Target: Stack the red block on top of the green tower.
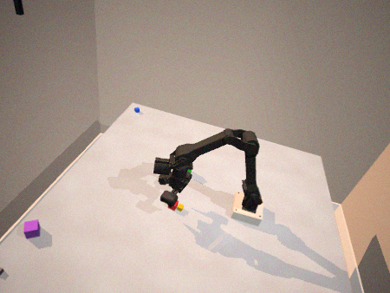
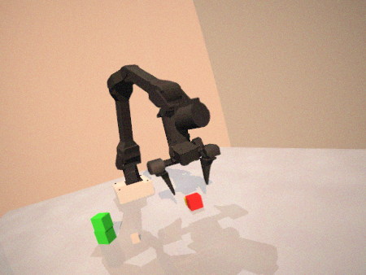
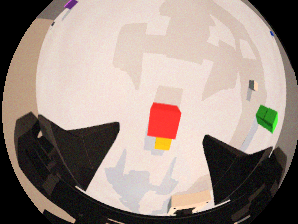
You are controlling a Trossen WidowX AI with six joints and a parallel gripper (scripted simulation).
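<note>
Now: gripper tip 3 cm above the red block. Also, from my gripper tip: purple block (43 cm ahead, 33 cm to the left, 3 cm below); then small yellow block (4 cm below, 3 cm behind); then small beige block (18 cm to the right, 7 cm ahead, 4 cm below).
</note>
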